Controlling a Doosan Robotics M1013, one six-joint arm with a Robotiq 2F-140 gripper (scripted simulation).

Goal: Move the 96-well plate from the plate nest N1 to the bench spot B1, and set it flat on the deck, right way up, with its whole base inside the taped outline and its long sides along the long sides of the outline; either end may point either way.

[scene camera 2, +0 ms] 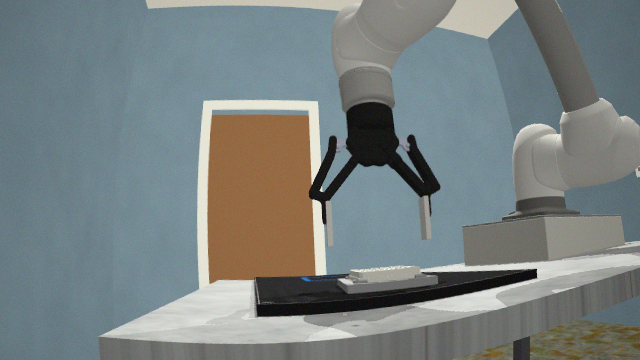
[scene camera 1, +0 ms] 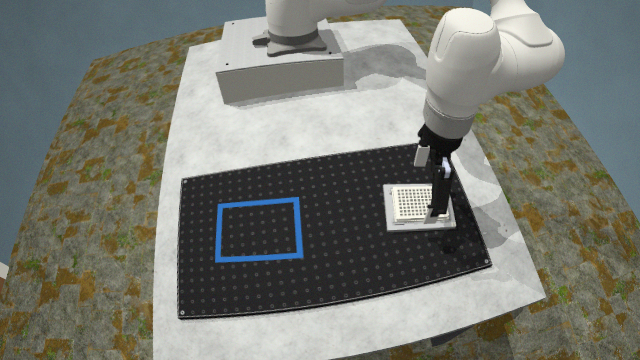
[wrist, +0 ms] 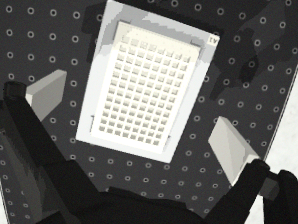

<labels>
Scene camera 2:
my gripper: 380,243
white 96-well plate: 387,273
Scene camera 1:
my gripper: 424,192
white 96-well plate: 403,211
grey plate nest: 408,226
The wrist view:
my gripper: 142,108
white 96-well plate: 136,125
</labels>
